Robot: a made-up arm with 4 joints. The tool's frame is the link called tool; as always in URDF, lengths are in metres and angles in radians. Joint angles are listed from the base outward.
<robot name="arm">
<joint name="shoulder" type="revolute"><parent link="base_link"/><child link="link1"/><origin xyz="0 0 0.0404"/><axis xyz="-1 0 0"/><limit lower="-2.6" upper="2.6"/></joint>
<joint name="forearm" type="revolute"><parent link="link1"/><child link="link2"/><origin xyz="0.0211 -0.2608 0.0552"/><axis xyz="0 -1 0"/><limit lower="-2.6" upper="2.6"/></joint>
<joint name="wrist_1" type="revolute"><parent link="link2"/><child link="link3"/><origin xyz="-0.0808 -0.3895 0.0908"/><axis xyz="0 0 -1"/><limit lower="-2.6" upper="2.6"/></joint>
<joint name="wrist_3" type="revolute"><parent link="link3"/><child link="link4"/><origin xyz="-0.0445 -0.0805 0.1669"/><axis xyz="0 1 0"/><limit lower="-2.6" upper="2.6"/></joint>
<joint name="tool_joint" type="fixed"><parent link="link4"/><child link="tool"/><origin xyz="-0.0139 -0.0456 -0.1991"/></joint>
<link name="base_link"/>
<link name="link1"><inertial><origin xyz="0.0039 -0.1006 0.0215"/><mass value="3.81"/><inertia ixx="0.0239" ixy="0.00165" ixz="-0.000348" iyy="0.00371" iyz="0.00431" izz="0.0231"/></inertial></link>
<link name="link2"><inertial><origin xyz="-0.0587 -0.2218 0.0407"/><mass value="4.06"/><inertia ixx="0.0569" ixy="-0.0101" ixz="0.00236" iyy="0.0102" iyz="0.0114" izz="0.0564"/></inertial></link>
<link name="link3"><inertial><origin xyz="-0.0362 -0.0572 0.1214"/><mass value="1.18"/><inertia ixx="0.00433" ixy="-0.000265" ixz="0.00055" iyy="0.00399" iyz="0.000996" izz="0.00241"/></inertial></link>
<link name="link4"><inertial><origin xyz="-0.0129 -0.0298 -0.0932"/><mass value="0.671"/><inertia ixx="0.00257" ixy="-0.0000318" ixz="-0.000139" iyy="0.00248" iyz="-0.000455" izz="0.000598"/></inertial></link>
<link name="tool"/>
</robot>
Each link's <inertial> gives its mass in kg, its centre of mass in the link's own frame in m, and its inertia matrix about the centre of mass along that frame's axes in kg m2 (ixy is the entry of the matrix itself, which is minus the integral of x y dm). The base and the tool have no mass. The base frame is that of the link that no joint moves.
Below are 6 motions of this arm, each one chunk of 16 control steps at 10 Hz.
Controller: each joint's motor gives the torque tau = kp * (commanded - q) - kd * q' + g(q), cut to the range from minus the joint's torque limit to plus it. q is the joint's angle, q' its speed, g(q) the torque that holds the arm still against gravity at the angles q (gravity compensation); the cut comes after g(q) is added. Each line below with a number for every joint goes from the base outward.
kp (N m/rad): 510 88 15 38
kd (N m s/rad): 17 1.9 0.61 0.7
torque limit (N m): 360 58 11 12
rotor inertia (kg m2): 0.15 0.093 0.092 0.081
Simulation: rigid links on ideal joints. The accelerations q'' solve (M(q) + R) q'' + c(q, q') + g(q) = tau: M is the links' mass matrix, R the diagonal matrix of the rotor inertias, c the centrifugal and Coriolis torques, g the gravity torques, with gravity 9.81 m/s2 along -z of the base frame. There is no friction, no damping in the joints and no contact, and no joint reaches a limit. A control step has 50 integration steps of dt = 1/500 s. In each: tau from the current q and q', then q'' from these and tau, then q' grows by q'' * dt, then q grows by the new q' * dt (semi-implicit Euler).
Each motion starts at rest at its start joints. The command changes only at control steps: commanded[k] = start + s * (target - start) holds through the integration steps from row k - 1 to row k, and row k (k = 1, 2, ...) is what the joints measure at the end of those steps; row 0 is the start. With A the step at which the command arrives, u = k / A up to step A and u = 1 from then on. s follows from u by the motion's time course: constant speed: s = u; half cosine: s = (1 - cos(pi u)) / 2; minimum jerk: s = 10 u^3 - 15 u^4 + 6 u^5; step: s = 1 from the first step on.
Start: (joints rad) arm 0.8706 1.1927 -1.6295 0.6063
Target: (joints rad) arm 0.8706 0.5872 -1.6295 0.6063
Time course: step
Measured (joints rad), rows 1 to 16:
1: 0.8194 0.4887 -1.5803 0.6160
2: 0.9214 0.4798 -1.6243 0.5974
3: 0.9076 0.6096 -1.7235 0.6223
4: 0.8463 0.5939 -1.6973 0.6022
5: 0.8530 0.6124 -1.5925 0.5937
6: 0.8742 0.5810 -1.5526 0.6173
7: 0.8798 0.5741 -1.6081 0.6096
8: 0.8718 0.5884 -1.6690 0.6005
9: 0.8668 0.5917 -1.6669 0.6062
10: 0.8697 0.5875 -1.6276 0.6074
11: 0.8720 0.5855 -1.6066 0.6064
12: 0.8709 0.5873 -1.6169 0.6069
13: 0.8698 0.5882 -1.6340 0.6060
14: 0.8704 0.5871 -1.6391 0.6057
15: 0.8712 0.5864 -1.6335 0.6065
16: 0.8709 0.5870 -1.6273 0.6066

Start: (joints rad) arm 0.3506 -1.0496 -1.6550 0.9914
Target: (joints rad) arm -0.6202 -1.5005 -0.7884 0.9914
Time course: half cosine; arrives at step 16
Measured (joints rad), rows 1 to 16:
1: 0.3436 -1.0509 -1.6483 0.9920
2: 0.3170 -1.0622 -1.6224 0.9928
3: 0.2671 -1.0883 -1.5752 0.9925
4: 0.2009 -1.1219 -1.5161 0.9919
5: 0.1245 -1.1578 -1.4501 0.9920
6: 0.0393 -1.1975 -1.3747 0.9921
7: -0.0537 -1.2416 -1.2901 0.9920
8: -0.1506 -1.2879 -1.2036 0.9918
9: -0.2466 -1.3334 -1.1219 0.9916
10: -0.3379 -1.3763 -1.0462 0.9914
11: -0.4215 -1.4156 -0.9764 0.9912
12: -0.4942 -1.4497 -0.9144 0.9910
13: -0.5531 -1.4770 -0.8638 0.9909
14: -0.5959 -1.4963 -0.8270 0.9909
15: -0.6209 -1.5071 -0.8053 0.9909
16: -0.6273 -1.5089 -0.7991 0.9909

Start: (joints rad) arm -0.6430 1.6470 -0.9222 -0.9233
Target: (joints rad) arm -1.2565 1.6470 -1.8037 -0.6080
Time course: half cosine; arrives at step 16
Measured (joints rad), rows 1 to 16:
1: -0.6479 1.6441 -0.9289 -0.9199
2: -0.6651 1.6414 -0.9542 -0.9090
3: -0.6963 1.6438 -0.9989 -0.8920
4: -0.7378 1.6466 -1.0552 -0.8708
5: -0.7861 1.6470 -1.1205 -0.8454
6: -0.8399 1.6468 -1.1965 -0.8169
7: -0.8986 1.6475 -1.2814 -0.7866
8: -0.9596 1.6488 -1.3697 -0.7555
9: -1.0201 1.6497 -1.4564 -0.7247
10: -1.0777 1.6501 -1.5391 -0.6956
11: -1.1303 1.6505 -1.6161 -0.6693
12: -1.1761 1.6509 -1.6842 -0.6466
13: -1.2133 1.6512 -1.7400 -0.6286
14: -1.2402 1.6512 -1.7809 -0.6158
15: -1.2560 1.6511 -1.8054 -0.6087
16: -1.2600 1.6508 -1.8126 -0.6076

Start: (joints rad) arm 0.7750 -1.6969 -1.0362 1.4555
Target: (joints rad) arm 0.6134 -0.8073 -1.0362 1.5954
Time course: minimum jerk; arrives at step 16
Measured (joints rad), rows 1 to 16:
1: 0.7745 -1.6944 -1.0364 1.4559
2: 0.7717 -1.6795 -1.0377 1.4584
3: 0.7658 -1.6458 -1.0395 1.4640
4: 0.7566 -1.5916 -1.0402 1.4727
5: 0.7440 -1.5180 -1.0392 1.4844
6: 0.7285 -1.4285 -1.0373 1.4986
7: 0.7109 -1.3281 -1.0358 1.5145
8: 0.6921 -1.2230 -1.0349 1.5309
9: 0.6734 -1.1198 -1.0343 1.5470
10: 0.6558 -1.0247 -1.0335 1.5617
11: 0.6404 -0.9433 -1.0326 1.5741
12: 0.6281 -0.8799 -1.0319 1.5838
13: 0.6195 -0.8367 -1.0316 1.5903
14: 0.6147 -0.8133 -1.0321 1.5940
15: 0.6130 -0.8060 -1.0333 1.5952
16: 0.6132 -0.8072 -1.0353 1.5953

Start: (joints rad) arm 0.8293 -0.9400 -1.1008 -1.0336
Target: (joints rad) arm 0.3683 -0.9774 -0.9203 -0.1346
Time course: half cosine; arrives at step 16
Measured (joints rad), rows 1 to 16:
1: 0.8259 -0.9390 -1.0996 -1.0235
2: 0.8131 -0.9388 -1.0943 -0.9920
3: 0.7894 -0.9418 -1.0842 -0.9439
4: 0.7580 -0.9457 -1.0721 -0.8842
5: 0.7218 -0.9486 -1.0589 -0.8122
6: 0.6814 -0.9517 -1.0433 -0.7310
7: 0.6372 -0.9557 -1.0253 -0.6447
8: 0.5911 -0.9600 -1.0069 -0.5559
9: 0.5456 -0.9640 -0.9898 -0.4682
10: 0.5024 -0.9677 -0.9738 -0.3851
11: 0.4627 -0.9711 -0.9589 -0.3097
12: 0.4282 -0.9741 -0.9457 -0.2447
13: 0.4003 -0.9764 -0.9352 -0.1929
14: 0.3800 -0.9781 -0.9278 -0.1560
15: 0.3682 -0.9790 -0.9235 -0.1356
16: 0.3652 -0.9792 -0.9223 -0.1324

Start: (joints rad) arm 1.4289 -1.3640 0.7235 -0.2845
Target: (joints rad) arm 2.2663 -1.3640 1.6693 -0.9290
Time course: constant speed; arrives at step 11
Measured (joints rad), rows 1 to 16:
1: 1.4885 -1.3948 0.7425 -0.3677
2: 1.5902 -1.3716 0.8333 -0.4388
3: 1.6824 -1.3375 0.9852 -0.4661
4: 1.7546 -1.3544 1.1210 -0.5311
5: 1.8192 -1.3730 1.1937 -0.6029
6: 1.8933 -1.3679 1.2358 -0.6553
7: 1.9752 -1.3587 1.3023 -0.7126
8: 2.0539 -1.3582 1.4038 -0.7736
9: 2.1278 -1.3624 1.5110 -0.8306
10: 2.2022 -1.3642 1.6011 -0.8891
11: 2.2789 -1.3626 1.6770 -0.9488
12: 2.2949 -1.3332 1.7158 -0.9351
13: 2.2671 -1.3571 1.6932 -0.9124
14: 2.2537 -1.3886 1.6570 -0.9366
15: 2.2613 -1.3692 1.6479 -0.9354
16: 2.2718 -1.3510 1.6618 -0.9222

